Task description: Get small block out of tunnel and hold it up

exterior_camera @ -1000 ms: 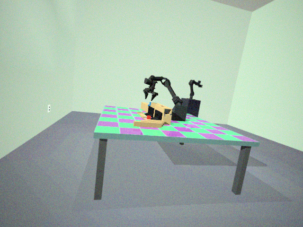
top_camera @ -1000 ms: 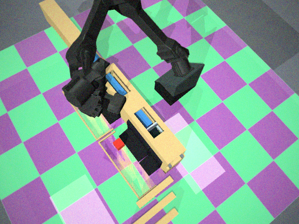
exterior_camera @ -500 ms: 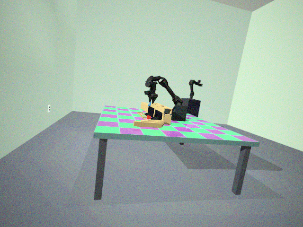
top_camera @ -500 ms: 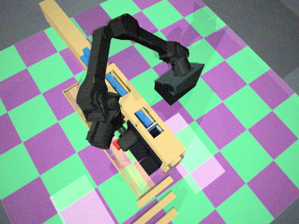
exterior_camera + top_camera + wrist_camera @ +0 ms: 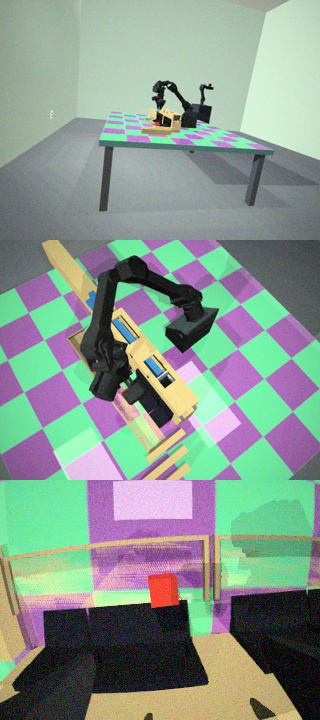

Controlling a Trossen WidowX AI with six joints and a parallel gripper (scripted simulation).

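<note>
The small red block is 150 mm below my gripper tip. The rest, counted from my gripper tip: tan covered tunnel (120 mm behind, 260 mm to the right, 100 mm below).
</note>
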